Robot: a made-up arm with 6 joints. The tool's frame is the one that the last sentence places.
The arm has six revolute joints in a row. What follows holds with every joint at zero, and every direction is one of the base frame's.
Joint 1 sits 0.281 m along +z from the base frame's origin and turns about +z.
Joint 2 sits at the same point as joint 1 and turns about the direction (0, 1, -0.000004).
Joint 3 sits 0.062 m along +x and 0.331 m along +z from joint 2 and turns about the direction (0, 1, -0.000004).
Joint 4 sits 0.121 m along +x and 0.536 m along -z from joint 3 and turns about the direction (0, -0.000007, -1).
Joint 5 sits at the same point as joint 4 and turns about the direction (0, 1, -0.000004).
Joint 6 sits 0.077 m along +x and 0.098 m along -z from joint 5 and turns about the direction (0, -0.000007, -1).
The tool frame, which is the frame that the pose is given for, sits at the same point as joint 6; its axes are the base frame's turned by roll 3.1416, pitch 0 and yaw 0 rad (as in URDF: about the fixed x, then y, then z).
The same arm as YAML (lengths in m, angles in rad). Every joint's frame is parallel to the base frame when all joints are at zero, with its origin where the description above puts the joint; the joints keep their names.
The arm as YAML. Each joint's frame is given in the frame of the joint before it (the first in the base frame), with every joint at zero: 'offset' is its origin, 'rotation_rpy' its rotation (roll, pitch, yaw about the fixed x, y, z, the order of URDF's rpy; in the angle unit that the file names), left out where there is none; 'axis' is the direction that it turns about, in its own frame. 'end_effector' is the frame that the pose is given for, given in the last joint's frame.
length_unit: m
angle_unit: rad
chain:
  - id: joint 1
    offset: [0.0, 0.0, 0.281]
    axis: [0.0, 0.0, 1.0]
  - id: joint 2
    offset: [0.0, 0.0, 0.0]
    axis: [0.0, 1.0, 0.0]
  - id: joint 3
    offset: [0.062, 0.0, 0.331]
    axis: [0.0, 1.0, 0.0]
  - id: joint 4
    offset: [0.121, 0.0, -0.536]
    axis: [0.0, 0.0, -1.0]
  - id: joint 5
    offset: [0.0, 0.0, 0.0]
    axis: [0.0, 1.0, 0.0]
  - id: joint 6
    offset: [0.077, 0.0, -0.098]
    axis: [0.0, 0.0, -1.0]
end_effector:
  offset: [0.0, 0.0, 0.0]
  rotation_rpy: [-3.1416, 0.0, 0.0]

